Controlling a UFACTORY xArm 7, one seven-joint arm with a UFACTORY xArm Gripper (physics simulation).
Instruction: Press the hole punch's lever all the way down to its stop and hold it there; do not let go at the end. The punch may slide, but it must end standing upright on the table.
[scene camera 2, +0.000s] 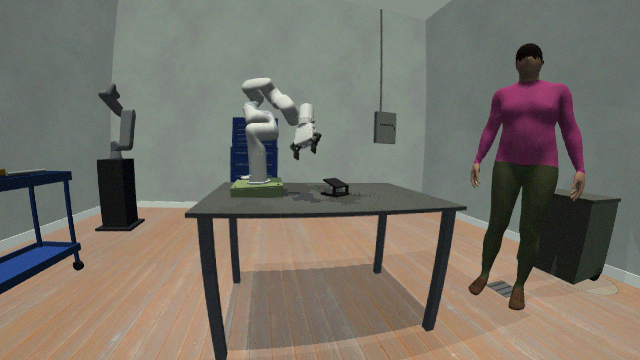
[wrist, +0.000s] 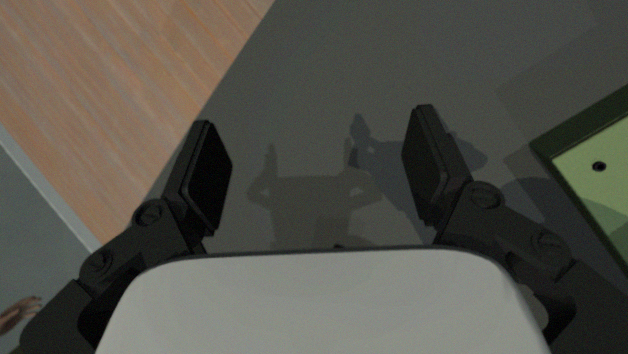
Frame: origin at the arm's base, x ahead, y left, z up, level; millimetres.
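Seen in the pictures: gripper, fingertip midpoint: (scene camera 2: 304, 155) (wrist: 313, 136); arm's base, link origin: (scene camera 2: 258, 182).
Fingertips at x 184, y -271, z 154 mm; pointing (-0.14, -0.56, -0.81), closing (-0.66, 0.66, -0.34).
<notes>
Offsets run from my fingertips to a thing's middle. Level surfaces: height alone.
The black hole punch @[221 mm ahead, 183 mm left, 169 mm down] (scene camera 2: 336, 187) stands upright on the dark table @[212 mm down] (scene camera 2: 400, 202) (wrist: 320, 80), right of the robot's base in the scene view. Its lever @[221 mm ahead, 183 mm left, 147 mm down] (scene camera 2: 335, 182) is raised and slopes, with a gap between it and the base plate. My gripper (scene camera 2: 306, 150) (wrist: 313, 136) is open and empty, high above the table and up to the left of the punch in the scene view. In the wrist view the two fingers stand wide apart over the table top and the gripper's shadow. The punch cannot be made out in the wrist view.
The green base block (scene camera 2: 256, 188) (wrist: 607, 185) carries the arm at the table's left. A person (scene camera 2: 530, 125) stands right of the table. A blue cart (scene camera 2: 37, 180) and a dark pedestal with a grey arm (scene camera 2: 117, 192) stand at the left. A dark cabinet (scene camera 2: 592, 235) stands behind the person.
</notes>
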